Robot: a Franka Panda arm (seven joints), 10 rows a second.
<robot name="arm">
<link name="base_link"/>
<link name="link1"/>
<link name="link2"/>
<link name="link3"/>
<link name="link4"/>
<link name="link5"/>
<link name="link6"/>
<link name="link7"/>
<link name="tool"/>
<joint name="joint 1" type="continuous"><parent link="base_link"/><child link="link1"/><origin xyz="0 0 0.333"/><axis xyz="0 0 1"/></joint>
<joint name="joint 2" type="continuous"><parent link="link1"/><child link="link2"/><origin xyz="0 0 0"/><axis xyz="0 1 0"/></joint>
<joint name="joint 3" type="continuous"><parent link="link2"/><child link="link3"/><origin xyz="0 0 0.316"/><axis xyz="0 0 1"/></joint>
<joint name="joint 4" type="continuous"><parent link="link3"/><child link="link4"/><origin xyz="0.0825 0 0"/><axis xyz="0 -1 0"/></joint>
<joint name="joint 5" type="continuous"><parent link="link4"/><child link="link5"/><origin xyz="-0.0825 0 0.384"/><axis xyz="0 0 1"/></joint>
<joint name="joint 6" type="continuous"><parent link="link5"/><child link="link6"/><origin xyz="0 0 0"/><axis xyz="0 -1 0"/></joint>
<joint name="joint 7" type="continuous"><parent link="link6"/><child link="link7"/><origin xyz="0.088 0 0"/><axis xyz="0 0 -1"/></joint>
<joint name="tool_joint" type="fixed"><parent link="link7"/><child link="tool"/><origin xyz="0 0 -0.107" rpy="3.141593 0 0"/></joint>
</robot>
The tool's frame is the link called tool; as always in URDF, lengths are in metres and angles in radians. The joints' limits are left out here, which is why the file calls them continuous.
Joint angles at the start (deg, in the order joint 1, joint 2, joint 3, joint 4, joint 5, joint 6, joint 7):
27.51, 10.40, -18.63, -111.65, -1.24, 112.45, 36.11
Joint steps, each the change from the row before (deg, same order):
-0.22, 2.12, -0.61, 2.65, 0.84, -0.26, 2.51
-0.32, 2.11, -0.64, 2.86, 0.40, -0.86, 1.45
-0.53, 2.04, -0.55, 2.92, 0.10, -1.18, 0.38
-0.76, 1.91, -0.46, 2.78, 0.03, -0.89, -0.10
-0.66, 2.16, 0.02, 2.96, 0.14, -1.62, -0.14
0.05, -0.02, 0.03, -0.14, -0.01, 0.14, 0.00
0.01, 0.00, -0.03, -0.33, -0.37, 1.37, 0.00
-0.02, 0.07, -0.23, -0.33, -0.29, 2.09, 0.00
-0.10, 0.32, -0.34, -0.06, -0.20, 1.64, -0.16
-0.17, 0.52, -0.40, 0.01, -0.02, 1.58, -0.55
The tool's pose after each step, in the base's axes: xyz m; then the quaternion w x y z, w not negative. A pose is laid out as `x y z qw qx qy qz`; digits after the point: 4 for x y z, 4 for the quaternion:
0.5816 0.0896 0.3802 0.0657 0.9618 -0.2602 -0.0537
0.5945 0.0844 0.3810 0.0695 0.9558 -0.2809 -0.0512
0.6067 0.0775 0.3822 0.0756 0.9520 -0.2922 -0.0500
0.6186 0.0687 0.3838 0.0806 0.9493 -0.3002 -0.0471
0.6289 0.0661 0.3825 0.0875 0.9475 -0.3034 -0.0512
0.6286 0.0668 0.3818 0.0874 0.9477 -0.3027 -0.0510
0.6302 0.0661 0.3810 0.0868 0.9487 -0.3013 -0.0415
0.6335 0.0636 0.3806 0.0839 0.9494 -0.3015 -0.0267
0.6372 0.0595 0.3795 0.0827 0.9496 -0.3021 -0.0152
0.6412 0.0543 0.3768 0.0815 0.9501 -0.3009 -0.0056

